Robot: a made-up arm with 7 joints. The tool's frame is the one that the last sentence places.
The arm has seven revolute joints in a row. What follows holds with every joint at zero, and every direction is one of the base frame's. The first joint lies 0.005 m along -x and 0.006 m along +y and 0.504 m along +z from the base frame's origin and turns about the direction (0.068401, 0.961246, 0.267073). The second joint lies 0.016 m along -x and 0.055 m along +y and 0.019 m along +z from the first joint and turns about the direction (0.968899, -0.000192, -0.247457). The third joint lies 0.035 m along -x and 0.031 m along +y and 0.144 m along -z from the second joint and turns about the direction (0.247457, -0.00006, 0.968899). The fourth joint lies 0.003 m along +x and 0.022 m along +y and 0.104 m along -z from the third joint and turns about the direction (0.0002, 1, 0.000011). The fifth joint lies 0.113 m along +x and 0.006 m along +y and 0.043 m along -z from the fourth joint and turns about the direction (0.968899, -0.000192, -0.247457). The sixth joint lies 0.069 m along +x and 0.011 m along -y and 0.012 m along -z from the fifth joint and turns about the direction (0.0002, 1, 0.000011). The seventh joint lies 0.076 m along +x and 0.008 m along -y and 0.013 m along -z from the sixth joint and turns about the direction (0.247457, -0.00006, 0.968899). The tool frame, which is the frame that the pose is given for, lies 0.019 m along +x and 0.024 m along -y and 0.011 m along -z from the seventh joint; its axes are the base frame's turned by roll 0, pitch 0 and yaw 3.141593 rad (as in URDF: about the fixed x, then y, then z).
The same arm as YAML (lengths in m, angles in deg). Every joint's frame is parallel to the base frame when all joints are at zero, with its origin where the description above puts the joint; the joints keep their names.
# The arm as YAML. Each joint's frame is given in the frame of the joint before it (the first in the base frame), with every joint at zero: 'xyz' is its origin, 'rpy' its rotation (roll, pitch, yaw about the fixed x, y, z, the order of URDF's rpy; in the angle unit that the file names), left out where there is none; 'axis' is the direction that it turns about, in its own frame. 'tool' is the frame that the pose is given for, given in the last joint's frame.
units:
  length: m
  angle: deg
joints:
  - name: joint 1
    type: revolute
    origin:
      xyz: [-0.005, 0.006, 0.504]
    axis: [0.068403, 0.961235, 0.26711]
  - name: joint 2
    type: revolute
    origin:
      xyz: [-0.016, 0.055, 0.019]
    axis: [0.968889, -0.0002, -0.247497]
  - name: joint 3
    type: revolute
    origin:
      xyz: [-0.035, 0.031, -0.144]
    axis: [0.247497, -0.0001, 0.968889]
  - name: joint 4
    type: revolute
    origin:
      xyz: [0.003, 0.022, -0.104]
    axis: [0.0002, 1.0, 0.0]
  - name: joint 5
    type: revolute
    origin:
      xyz: [0.113, 0.006, -0.043]
    axis: [0.968889, -0.0002, -0.247497]
  - name: joint 6
    type: revolute
    origin:
      xyz: [0.069, -0.011, -0.012]
    axis: [0.0002, 1.0, 0.0]
  - name: joint 7
    type: revolute
    origin:
      xyz: [0.076, -0.008, -0.013]
    axis: [0.247497, -0.0001, 0.968889]
tool:
  origin:
    xyz: [0.019, -0.024, -0.011]
    rpy: [0.0, 0.0, -180.0]

